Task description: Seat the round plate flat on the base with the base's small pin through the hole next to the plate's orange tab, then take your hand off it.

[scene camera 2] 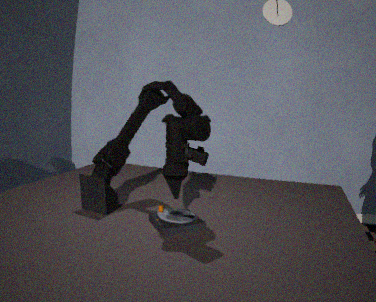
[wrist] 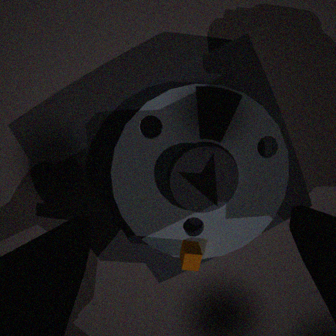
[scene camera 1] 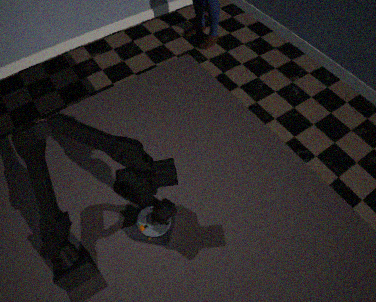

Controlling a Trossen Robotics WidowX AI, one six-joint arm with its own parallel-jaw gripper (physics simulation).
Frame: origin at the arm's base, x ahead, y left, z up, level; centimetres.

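Seen in the pictures: gripper, fingertip midpoint: (scene camera 2: pixel 177 195) (scene camera 1: pixel 148 210); arm's base at its link origin: (scene camera 2: pixel 98 183) (scene camera 1: pixel 69 264).
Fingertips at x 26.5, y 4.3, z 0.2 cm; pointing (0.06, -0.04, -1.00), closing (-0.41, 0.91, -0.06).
Offsets run from my fingertips to a thing's top centre. "spot": to the spot under its first point. Level surfaces: height alone.
The round grey plate @(dx +0.6, dy -1.4, dz -3.4 cm) (scene camera 1: pixel 156 231) (scene camera 2: pixel 175 220) (wrist: pixel 135 175) lies over the dark square base @(dx +0.5, dy -1.4, dz -5.0 cm) (scene camera 1: pixel 131 233) (scene camera 2: pixel 176 231) (wrist: pixel 65 100). Its orange tab @(dx -3.9, dy -2.4, dz -3.4 cm) (scene camera 1: pixel 142 228) (scene camera 2: pixel 161 208) (wrist: pixel 192 261) stands up at the rim. The hole beside the tab (wrist: pixel 193 226) looks dark; I cannot make out the pin in it. A round hub (wrist: pixel 227 182) with a dark arrow-like shape shows off-centre in the plate's middle opening. Whether the plate lies fully flat is unclear. My gripper (scene camera 1: pixel 162 220) (scene camera 2: pixel 176 196) (wrist: pixel 192 222) is open and empty above the plate, its fingers apart in the wrist view.
The arm's foot (scene camera 1: pixel 80 280) (scene camera 2: pixel 93 194) stands on the brown table @(dz -8.8 cm) (scene camera 1: pixel 275 200) (scene camera 2: pixel 280 240). Dark shadows of the arm fall over the plate, base and table. A small orange mark @(spot: dx -3.1, dy -5.7, dz -6.3 cm) (scene camera 1: pixel 149 238) shows by the plate. A person's legs (scene camera 1: pixel 213 20) are beyond the table.
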